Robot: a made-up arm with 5 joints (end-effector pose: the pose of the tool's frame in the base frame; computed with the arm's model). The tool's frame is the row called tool.
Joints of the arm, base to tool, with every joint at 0 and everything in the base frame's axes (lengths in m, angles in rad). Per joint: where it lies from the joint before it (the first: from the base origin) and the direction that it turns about. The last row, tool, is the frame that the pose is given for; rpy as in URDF.
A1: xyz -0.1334 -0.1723 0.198 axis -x
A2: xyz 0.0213 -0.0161 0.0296 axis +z
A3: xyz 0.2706 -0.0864 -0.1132 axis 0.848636 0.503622 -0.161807
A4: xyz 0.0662 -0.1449 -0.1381 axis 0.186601 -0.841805 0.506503
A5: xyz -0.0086 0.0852 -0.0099 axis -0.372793 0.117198 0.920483
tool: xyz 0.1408 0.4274 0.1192 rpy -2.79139 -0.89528 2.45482
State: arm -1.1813 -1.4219 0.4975 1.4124 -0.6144
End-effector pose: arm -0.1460 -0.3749 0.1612 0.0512 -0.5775 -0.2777 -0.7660
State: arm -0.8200 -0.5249 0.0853 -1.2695 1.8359
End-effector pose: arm 0.1301 -0.1617 0.2475 0.6381 0.5797 -0.4857 -0.1444
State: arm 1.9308 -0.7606 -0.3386 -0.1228 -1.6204
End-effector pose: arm 0.1784 0.1981 0.7758 0.6639 0.4406 0.6008 0.0640
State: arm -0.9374 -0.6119 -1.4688 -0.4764 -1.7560
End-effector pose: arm 0.2948 -0.6510 0.2060 0.0467 0.8309 0.2920 0.4714
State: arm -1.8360 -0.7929 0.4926 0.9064 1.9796
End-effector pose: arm -0.2027 0.3726 0.3598 0.0840 0.0762 -0.9428 -0.3134
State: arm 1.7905 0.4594 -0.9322 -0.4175 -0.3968
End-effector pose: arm 0.4856 -0.4001 -0.1792 0.1938 0.3250 0.4605 -0.8030
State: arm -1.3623 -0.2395 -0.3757 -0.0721 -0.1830
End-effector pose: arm 0.4776 -0.0069 0.2527 0.5488 -0.1282 -0.6521 -0.5071
